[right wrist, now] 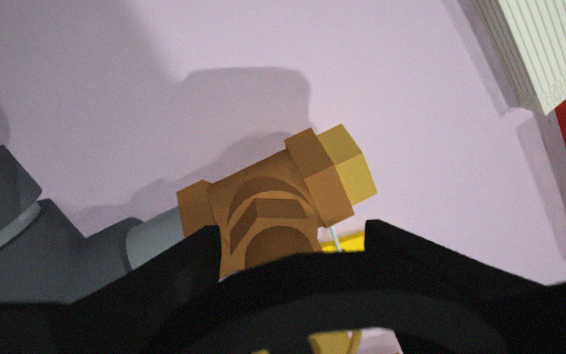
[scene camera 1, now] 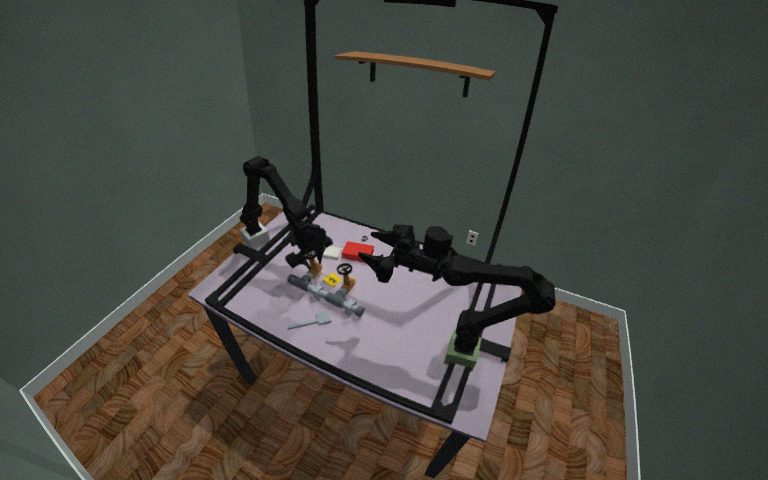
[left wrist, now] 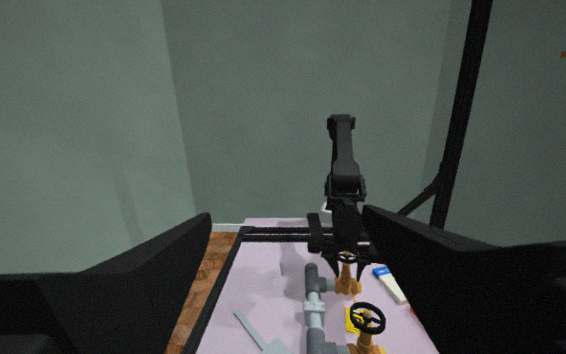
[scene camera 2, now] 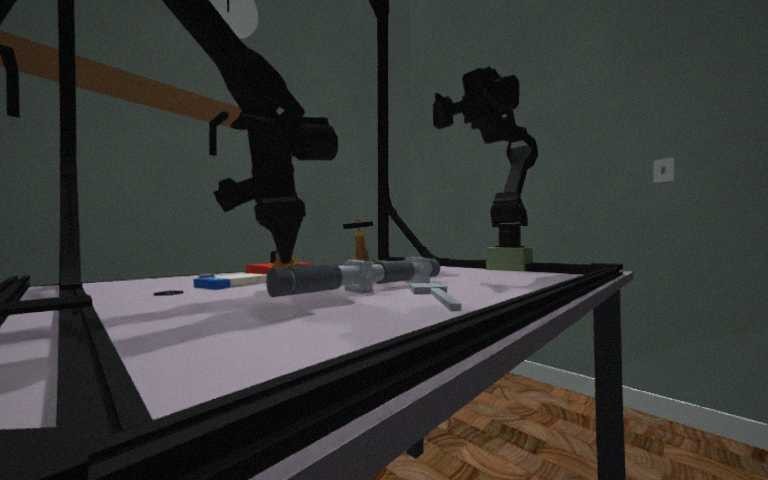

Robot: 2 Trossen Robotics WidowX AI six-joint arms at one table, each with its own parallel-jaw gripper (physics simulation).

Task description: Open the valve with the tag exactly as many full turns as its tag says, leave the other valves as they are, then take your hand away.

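Seen in the pictures: left gripper, fingertip midpoint: (scene camera 1: 364, 243) (left wrist: 287, 215) (scene camera 2: 456, 88); right gripper, fingertip midpoint: (right wrist: 293, 236) (scene camera 1: 314, 266) (left wrist: 347, 279) (scene camera 2: 285, 260); left arm's base, link origin: (scene camera 1: 465, 345) (scene camera 2: 509, 247); right arm's base, link origin: (scene camera 1: 253, 229).
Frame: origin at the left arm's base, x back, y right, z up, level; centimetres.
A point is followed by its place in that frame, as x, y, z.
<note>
The tagged orange valve (scene camera 1: 314, 268) @(-62.6, 15.3, -1.4) (left wrist: 347, 286) @(-61.9, 16.1, -2.6) (right wrist: 265, 185) @(-64.8, 16.7, -2.2) stands at the pipe's left end in scene camera 1. My right gripper (scene camera 1: 307, 258) @(-63.1, 16.6, -1.4) (scene camera 2: 284, 259) @(-63.1, 16.6, -1.4) (left wrist: 347, 279) @(-63.1, 16.6, -1.4) (right wrist: 293, 236) @(-63.1, 16.6, -1.4) points down over it, shut on its black handwheel (right wrist: 300, 272) @(-67.0, 17.5, 4.4). The yellow tag (scene camera 1: 331, 279) @(-55.8, 16.3, -5.8) (left wrist: 350, 320) @(-55.8, 14.8, -5.9) (right wrist: 357, 242) @(-57.5, 18.2, -5.7) lies beside it; it shows a 2 in scene camera 1 and is mostly hidden in the right wrist view. A second orange valve (scene camera 1: 348, 280) @(-47.0, 13.5, -0.1) (scene camera 2: 359, 243) @(-48.9, 13.5, 1.2) (left wrist: 366, 340) @(-47.2, 13.7, 1.1) stands apart, untouched. My left gripper (scene camera 1: 368, 244) @(-35.1, -0.1, 32.2) (scene camera 2: 438, 110) (left wrist: 287, 215) @(-35.1, -0.1, 32.2) is open and empty, high above the table.
The grey pipe (scene camera 1: 325, 294) @(-52.9, 5.6, -2.5) (scene camera 2: 311, 283) @(-66.1, 6.1, -4.1) joins both valves. A pale scraper (scene camera 1: 323, 318) @(-49.7, -2.9, -5.3) (left wrist: 248, 330) @(-55.1, -8.0, -5.6) lies in front. Behind are a red box (scene camera 1: 357, 250) @(-52.0, 34.0, -3.4), a cream-and-blue brush (scene camera 2: 243, 279) @(-64.4, 27.5, -5.2) (left wrist: 392, 287) @(-62.7, 28.6, -4.9) and a small dark ring (scene camera 1: 364, 238) (scene camera 2: 168, 292).
</note>
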